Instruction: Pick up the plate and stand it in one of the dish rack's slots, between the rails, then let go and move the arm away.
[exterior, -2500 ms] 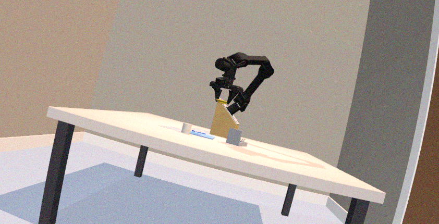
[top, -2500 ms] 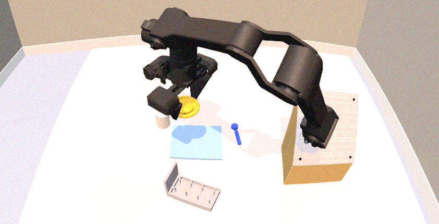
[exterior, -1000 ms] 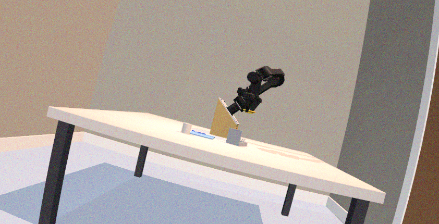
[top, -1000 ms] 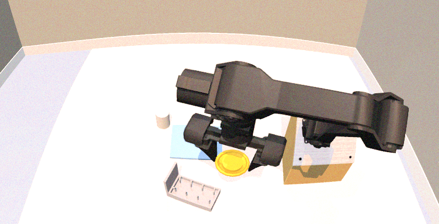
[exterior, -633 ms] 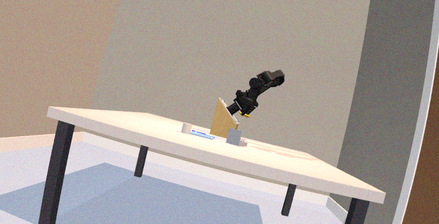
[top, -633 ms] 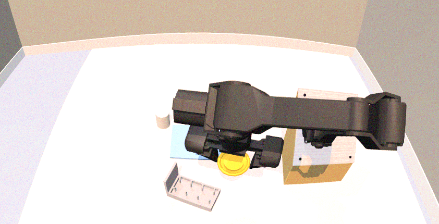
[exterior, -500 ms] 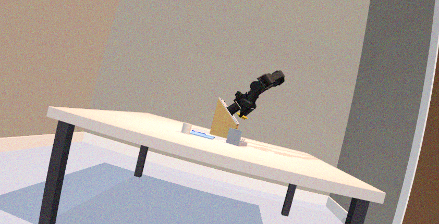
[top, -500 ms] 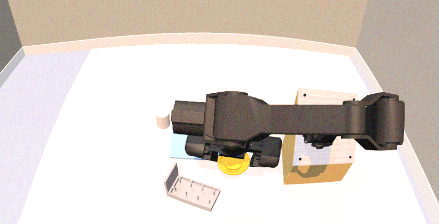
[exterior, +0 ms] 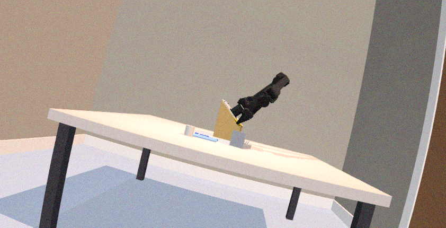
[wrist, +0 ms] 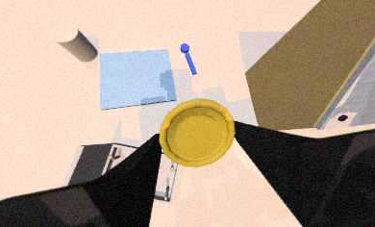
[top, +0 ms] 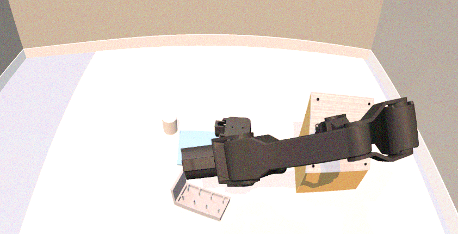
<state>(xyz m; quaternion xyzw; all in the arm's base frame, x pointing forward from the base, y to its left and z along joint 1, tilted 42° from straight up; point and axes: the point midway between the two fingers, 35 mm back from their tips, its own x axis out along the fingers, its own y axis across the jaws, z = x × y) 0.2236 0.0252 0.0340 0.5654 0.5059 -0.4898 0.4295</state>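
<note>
The grey dish rack lies 90 mm below my gripper tip, 90 mm ahead of it and 40 mm to the left of it. From my gripper tip the other things lie so: blue spoon (180 mm to the right, 110 mm below, 50 mm behind); yellow plate (10 mm above); light blue mat (150 mm to the right, 110 mm below, 70 mm ahead).
</note>
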